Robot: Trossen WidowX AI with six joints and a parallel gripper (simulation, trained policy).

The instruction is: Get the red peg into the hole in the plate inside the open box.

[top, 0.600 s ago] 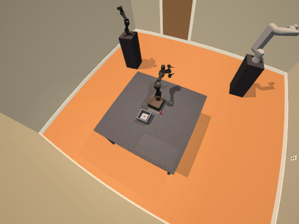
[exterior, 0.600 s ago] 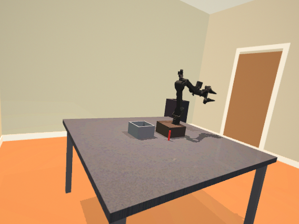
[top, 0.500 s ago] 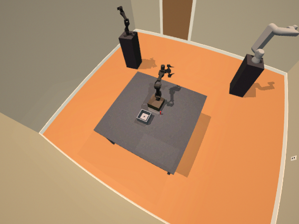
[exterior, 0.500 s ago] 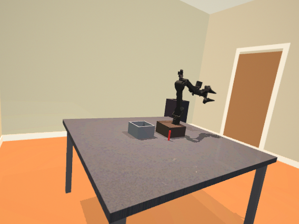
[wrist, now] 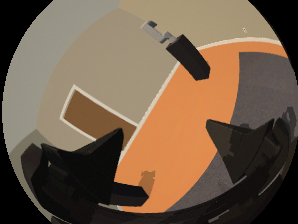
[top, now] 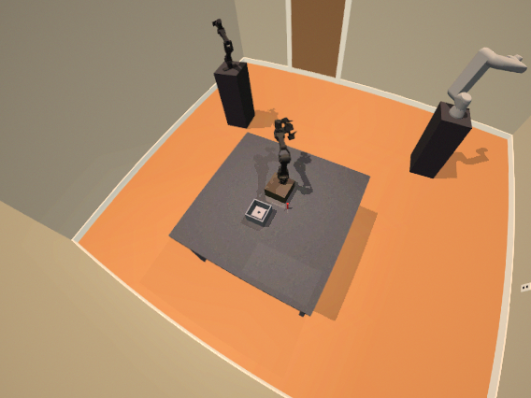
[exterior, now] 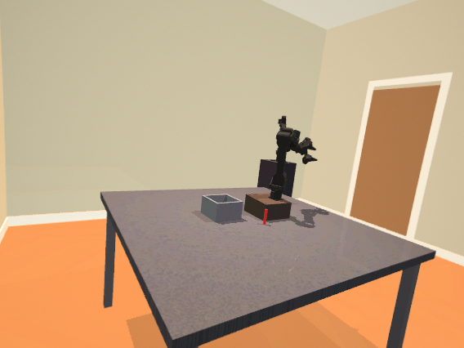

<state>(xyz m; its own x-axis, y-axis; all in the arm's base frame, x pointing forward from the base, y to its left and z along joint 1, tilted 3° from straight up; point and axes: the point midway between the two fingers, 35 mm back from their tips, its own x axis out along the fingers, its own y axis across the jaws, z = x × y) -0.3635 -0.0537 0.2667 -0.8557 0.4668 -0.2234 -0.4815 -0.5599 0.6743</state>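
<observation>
The red peg lies 580 mm ahead of my gripper tip, 320 mm below it and 130 mm to the left of it. From my gripper tip the other things lie so: grey box 710 mm ahead, 330 mm below, 70 mm to the right; then pale plate 710 mm ahead, 310 mm below, 70 mm to the right.
</observation>
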